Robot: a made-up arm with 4 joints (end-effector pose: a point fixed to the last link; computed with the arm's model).
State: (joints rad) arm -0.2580 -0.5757 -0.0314 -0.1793
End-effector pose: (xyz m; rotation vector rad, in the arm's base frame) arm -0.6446 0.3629 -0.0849 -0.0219 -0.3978 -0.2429
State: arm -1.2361 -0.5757 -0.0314 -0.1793
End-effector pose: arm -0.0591 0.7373 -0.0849 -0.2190 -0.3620 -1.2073
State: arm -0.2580 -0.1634 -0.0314 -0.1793
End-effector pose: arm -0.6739 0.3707 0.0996 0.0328 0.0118 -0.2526
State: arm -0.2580 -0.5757 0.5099 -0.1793
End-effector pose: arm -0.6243 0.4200 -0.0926 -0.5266 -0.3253 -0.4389
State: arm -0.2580 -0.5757 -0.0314 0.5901
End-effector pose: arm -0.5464 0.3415 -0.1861 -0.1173 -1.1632 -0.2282
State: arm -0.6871 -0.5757 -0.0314 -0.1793
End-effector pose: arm -0.4351 0.5982 -0.0849 -0.1079 -0.3904 -0.6662
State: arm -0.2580 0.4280 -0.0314 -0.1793
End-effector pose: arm -0.5885 0.3481 0.3506 0.1098 0.5998 -0.2539
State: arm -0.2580 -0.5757 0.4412 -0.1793
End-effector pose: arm -0.6277 0.4134 -0.0901 -0.4624 -0.3357 -0.4146
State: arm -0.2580 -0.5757 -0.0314 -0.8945
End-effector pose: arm -0.6504 0.3607 0.0480 0.0643 0.3138 -0.2346
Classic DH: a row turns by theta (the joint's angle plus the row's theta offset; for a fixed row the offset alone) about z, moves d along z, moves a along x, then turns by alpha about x. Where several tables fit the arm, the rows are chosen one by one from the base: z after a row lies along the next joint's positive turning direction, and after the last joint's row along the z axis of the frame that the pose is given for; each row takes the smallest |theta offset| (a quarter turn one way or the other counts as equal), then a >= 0, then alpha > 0; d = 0 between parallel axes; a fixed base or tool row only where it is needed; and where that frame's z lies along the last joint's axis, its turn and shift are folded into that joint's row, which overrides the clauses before.
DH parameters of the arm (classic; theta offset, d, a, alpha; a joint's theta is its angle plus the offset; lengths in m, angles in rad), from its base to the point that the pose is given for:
joint 1: 0 0.08 -0.29 -1.5708
joint 2: 1.5708 0.2 0.02 -1.5708
joint 3: 0 0.26 -0.08 -1.5708
joint 4: -1.5708 0.01 0.19 1.5708
tool (fixed): 3.1416 0 0 0

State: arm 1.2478 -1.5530 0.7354 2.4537
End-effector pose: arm -0.2357 -0.1833 -0.0340 -0.5852 2.2086 0.2558
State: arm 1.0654 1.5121 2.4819 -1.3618
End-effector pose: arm -0.5816 -0.2852 0.3658 -3.0631 -0.6360 0.2610
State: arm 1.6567 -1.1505 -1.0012 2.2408
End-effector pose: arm -0.2270 -0.3087 -0.0764 2.7012 -0.8412 -0.7313
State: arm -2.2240 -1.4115 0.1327 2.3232
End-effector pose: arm 0.2875 0.0756 -0.0607 2.6026 1.0896 -0.8096
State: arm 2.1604 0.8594 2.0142 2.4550
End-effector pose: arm 0.0602 -0.3916 0.1698 -0.8736 0.2723 -1.7059
